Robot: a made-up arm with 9 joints. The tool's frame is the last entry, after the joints.
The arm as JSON. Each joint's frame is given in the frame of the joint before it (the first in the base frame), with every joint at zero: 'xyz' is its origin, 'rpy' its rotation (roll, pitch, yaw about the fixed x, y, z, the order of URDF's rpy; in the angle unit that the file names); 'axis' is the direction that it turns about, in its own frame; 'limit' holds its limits. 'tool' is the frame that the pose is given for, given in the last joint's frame.
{
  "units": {
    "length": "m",
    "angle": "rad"
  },
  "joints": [
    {
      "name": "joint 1",
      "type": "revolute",
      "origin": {
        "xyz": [
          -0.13,
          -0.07,
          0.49
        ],
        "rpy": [
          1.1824,
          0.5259,
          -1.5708
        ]
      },
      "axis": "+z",
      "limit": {
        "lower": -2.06,
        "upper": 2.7
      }
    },
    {
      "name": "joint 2",
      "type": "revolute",
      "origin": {
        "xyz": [
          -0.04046,
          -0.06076,
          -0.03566
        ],
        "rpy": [
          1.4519,
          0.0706,
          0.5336
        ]
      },
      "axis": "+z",
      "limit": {
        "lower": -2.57,
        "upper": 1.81
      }
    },
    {
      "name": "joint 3",
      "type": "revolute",
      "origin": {
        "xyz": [
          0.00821,
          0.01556,
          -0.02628
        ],
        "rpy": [
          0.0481,
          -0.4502,
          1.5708
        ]
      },
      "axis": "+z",
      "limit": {
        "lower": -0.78,
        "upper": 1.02
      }
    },
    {
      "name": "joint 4",
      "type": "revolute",
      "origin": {
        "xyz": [
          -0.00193,
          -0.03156,
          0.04
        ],
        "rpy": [
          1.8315,
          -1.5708,
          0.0
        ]
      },
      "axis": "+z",
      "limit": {
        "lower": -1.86,
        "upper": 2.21
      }
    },
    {
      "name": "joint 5",
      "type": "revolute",
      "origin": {
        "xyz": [
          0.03,
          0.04,
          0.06
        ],
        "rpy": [
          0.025,
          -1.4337,
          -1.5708
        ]
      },
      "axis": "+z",
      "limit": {
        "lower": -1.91,
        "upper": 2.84
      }
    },
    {
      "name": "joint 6",
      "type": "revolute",
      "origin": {
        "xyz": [
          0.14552,
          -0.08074,
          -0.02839
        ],
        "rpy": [
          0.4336,
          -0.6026,
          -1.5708
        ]
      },
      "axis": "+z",
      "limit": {
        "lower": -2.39,
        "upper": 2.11
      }
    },
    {
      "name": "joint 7",
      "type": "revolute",
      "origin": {
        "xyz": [
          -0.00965,
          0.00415,
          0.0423
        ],
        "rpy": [
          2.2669,
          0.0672,
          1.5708
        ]
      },
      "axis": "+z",
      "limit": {
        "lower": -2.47,
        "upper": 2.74
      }
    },
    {
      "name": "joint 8",
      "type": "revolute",
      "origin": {
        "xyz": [
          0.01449,
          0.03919,
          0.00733
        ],
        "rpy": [
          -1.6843,
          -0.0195,
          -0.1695
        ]
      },
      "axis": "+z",
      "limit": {
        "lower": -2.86,
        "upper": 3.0
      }
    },
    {
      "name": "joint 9",
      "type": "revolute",
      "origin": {
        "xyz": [
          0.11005,
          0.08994,
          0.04
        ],
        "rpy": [
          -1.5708,
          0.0,
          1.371
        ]
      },
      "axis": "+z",
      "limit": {
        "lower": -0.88,
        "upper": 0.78
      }
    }
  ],
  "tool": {
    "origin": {
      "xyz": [
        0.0,
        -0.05,
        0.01
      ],
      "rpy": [
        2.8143,
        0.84,
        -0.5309
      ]
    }
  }
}
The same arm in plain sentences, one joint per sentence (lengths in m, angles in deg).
The arm has nine revolute joints in a row. What follows holds with every joint at zero, and every direction is one of the base frame's.
Joint 1 is mounted 0.13 m along -x and 0.07 m along -y and 0.49 m along +z from the base frame's origin and turns about the direction (-0.925526, -0.190105, 0.327509), from -118.03 to 154.7 deg.
Joint 2 is mounted 0.01 m along +x and 0.07 m along +y and 0.04 m along -z from joint 1 and turns about the direction (-0.43169, -0.070298, -0.899279), from -147.25 to 103.71 deg.
Joint 3 is mounted 0.01 m along -y and 0.03 m along +z from joint 2 and turns about the direction (-0.0001, 0, -1), from -44.69 to 58.44 deg.
Joint 4 is mounted 0.01 m along +x and 0.03 m along -y and 0.04 m along -z from joint 3 and turns about -y, from -106.57 to 126.62 deg.
Joint 5 is mounted 0.04 m along +x and 0.06 m along -y and 0.03 m along -z from joint 4 and turns about the direction (0.9903, -0.1367, 0.0249), from -109.43 to 162.72 deg.
Joint 6 is mounted 0.05 m along -x and 0.14 m along -y and 0.08 m along +z from joint 5 and turns about the direction (0.810515, 0.312306, -0.495509), from -136.94 to 120.89 deg.
Joint 7 is mounted 0.03 m along +x and 0.01 m along +y and 0.03 m along -z from joint 6 and turns about the direction (-0.113095, -0.21629, 0.969757), from -141.52 to 156.99 deg.
Joint 8 is mounted 0.04 m along +x and 0.01 m along -y and 0.01 m along +z from joint 7 and turns about the direction (1, -0.0001, -0.0001), from -163.87 to 171.89 deg.
Joint 9 is mounted 0.04 m along +x and 0.09 m along -y and 0.11 m along -z from joint 8 and turns about the direction (0.0001, 1, 0), from -50.42 to 44.69 deg.
The tool frame, which is the frame that the pose is given for, is mounted 0.05 m along +x and 0.01 m along +y from joint 9; its axes are the base frame's turned by roll 19.5, pitch 35.15 and yaw -65.6 deg (as in URDF: about the fixed x, then y, then z).

